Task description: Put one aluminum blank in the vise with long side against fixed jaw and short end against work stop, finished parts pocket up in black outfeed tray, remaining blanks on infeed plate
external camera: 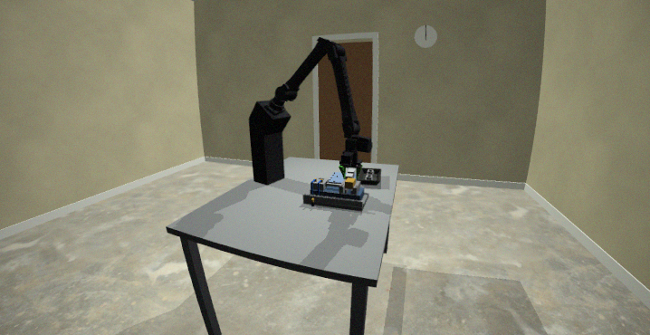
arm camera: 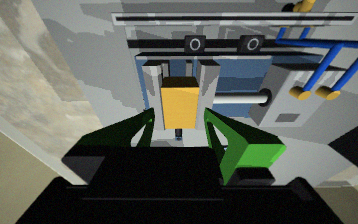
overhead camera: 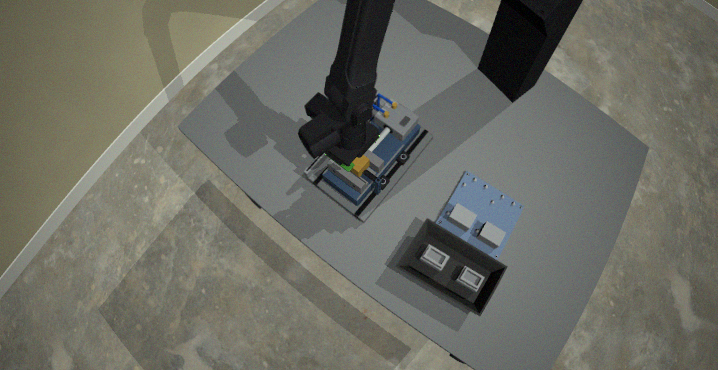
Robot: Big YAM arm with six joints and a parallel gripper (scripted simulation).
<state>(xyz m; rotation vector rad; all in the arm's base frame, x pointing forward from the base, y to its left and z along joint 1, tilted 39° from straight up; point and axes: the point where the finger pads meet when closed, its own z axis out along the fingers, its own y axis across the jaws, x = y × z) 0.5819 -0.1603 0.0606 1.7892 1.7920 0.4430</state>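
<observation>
My gripper is now 3 cm above the yellow brass blank. The rest, counted from my hand: moving jaw (4 cm behind, 5 cm below); then fixed jaw (3 cm ahead, 5 cm below); then white rod (9 cm behind, 1 cm to the left, 5 cm below).
</observation>
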